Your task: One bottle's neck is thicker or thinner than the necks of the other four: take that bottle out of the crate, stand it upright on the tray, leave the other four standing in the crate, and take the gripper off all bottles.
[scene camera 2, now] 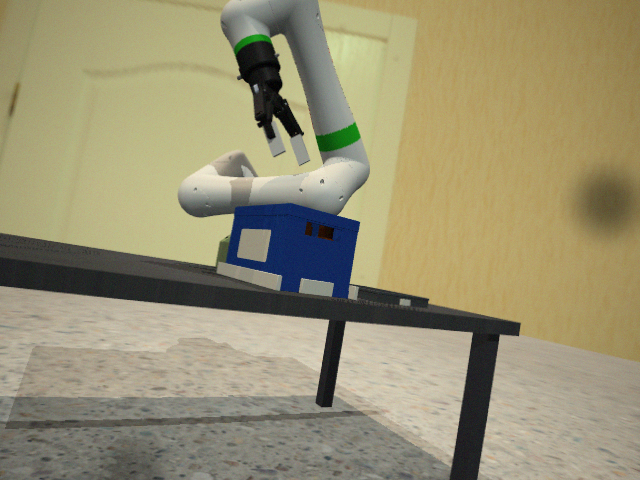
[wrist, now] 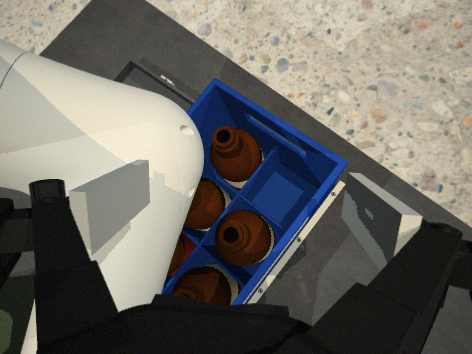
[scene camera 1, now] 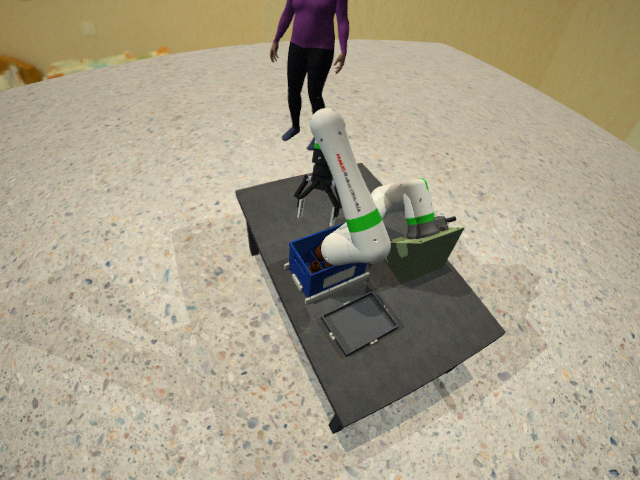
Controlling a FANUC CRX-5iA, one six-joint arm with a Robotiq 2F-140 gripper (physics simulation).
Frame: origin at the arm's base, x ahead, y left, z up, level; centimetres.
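Seen in the pictures: gripper, fingertip midpoint: (scene camera 2: 292, 158) (wrist: 244, 188) (scene camera 1: 315, 221); arm's base, origin of the base link: (scene camera 1: 423, 234).
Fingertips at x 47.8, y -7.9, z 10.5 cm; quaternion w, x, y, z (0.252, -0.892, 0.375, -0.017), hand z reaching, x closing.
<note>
Offsets run from my fingertips to a thing's middle. "pt": to the spot under its first point.
The blue crate @[dx -5.6, dy +4.4, dz -20.2 cm] (scene camera 1: 299, 268) (scene camera 2: 315, 258) (wrist: 281, 123) stands on the table. In the wrist view, brown bottles stand in it: one near the far end @[pt dx +1.8, dy +8.3, dz -16.4 cm] (wrist: 237, 157), one beside the empty compartment @[dx -4.5, dy +0.5, dz -20.4 cm] (wrist: 245, 237), one at the lower edge @[pt dx -11.3, dy -1.5, dz -16.7 cm] (wrist: 205, 285), and two partly covered by the arm (wrist: 206, 202) (wrist: 175, 259). A red patch shows beside the last one. I cannot tell which neck differs; some necks are hidden. The tray @[dx -10.9, dy +31.9, dz -27.7 cm] (scene camera 1: 359, 325) (scene camera 2: 385, 296) lies beside the crate with no bottle on it. My gripper (scene camera 1: 316, 218) (scene camera 2: 291, 155) is wide open and empty, high above the table and clear of all bottles.
The white arm (scene camera 1: 356, 232) (scene camera 2: 273, 191) (wrist: 135, 130) bends low over the crate and covers part of it. A green panel (scene camera 1: 426, 258) stands by the arm's base. Light strips @[pt dx -7.6, dy +14.6, dz -27.1 cm] (scene camera 1: 338, 288) run along the crate's foot. A person (scene camera 1: 312, 31) stands beyond the table.
</note>
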